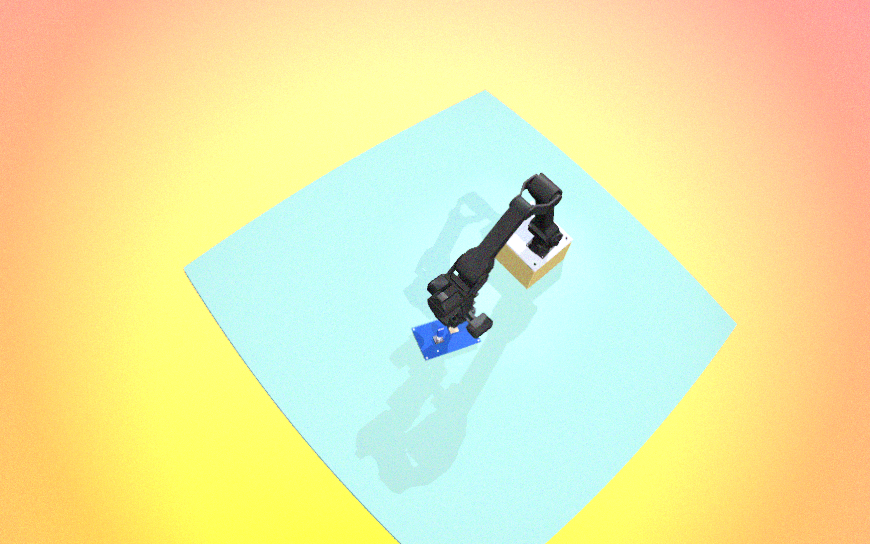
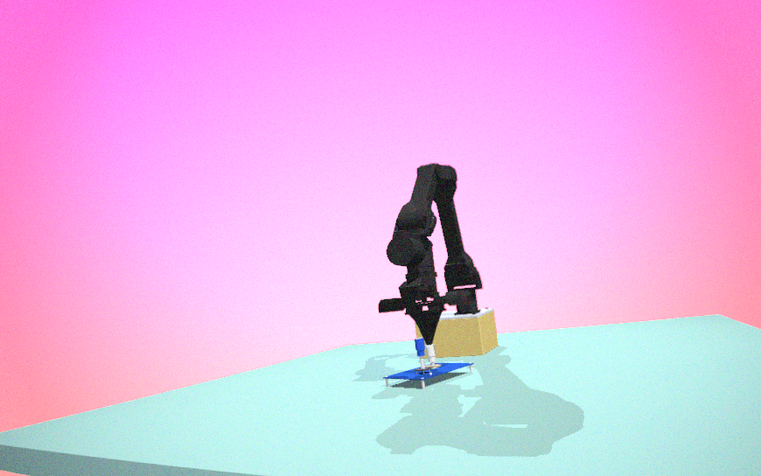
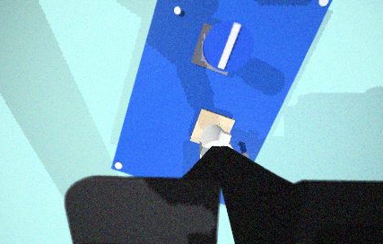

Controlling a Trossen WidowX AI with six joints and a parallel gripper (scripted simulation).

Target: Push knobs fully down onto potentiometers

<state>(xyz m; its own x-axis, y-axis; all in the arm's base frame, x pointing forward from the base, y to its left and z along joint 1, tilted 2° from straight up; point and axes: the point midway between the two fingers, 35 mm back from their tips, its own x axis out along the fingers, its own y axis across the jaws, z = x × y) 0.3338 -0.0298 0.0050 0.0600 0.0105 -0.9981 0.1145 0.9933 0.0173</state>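
My gripper tip is 50 mm short of the blue knob, 10 mm to the left of it and 10 mm below it. The rest, counted from my gripper tip: white knob 10 mm below.
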